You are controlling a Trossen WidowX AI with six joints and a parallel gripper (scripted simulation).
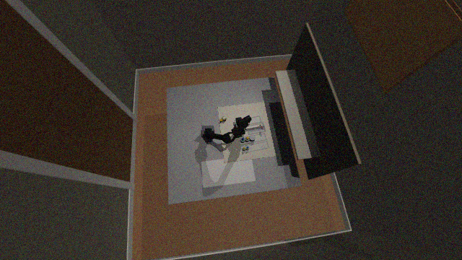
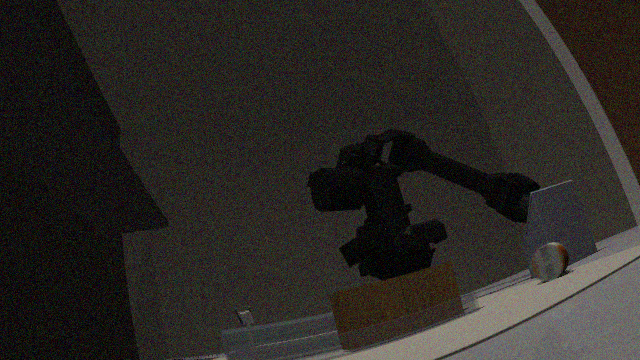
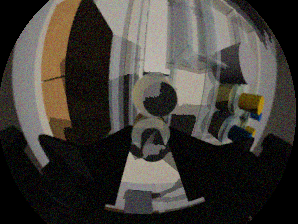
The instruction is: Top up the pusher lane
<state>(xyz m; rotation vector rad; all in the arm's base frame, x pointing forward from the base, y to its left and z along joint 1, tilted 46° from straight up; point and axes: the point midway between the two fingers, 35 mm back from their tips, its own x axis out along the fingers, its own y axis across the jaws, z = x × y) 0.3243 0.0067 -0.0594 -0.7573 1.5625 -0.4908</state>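
Right now the clear-railed lane is 150 mm ahead of my gripper tip and 10 mm below it.
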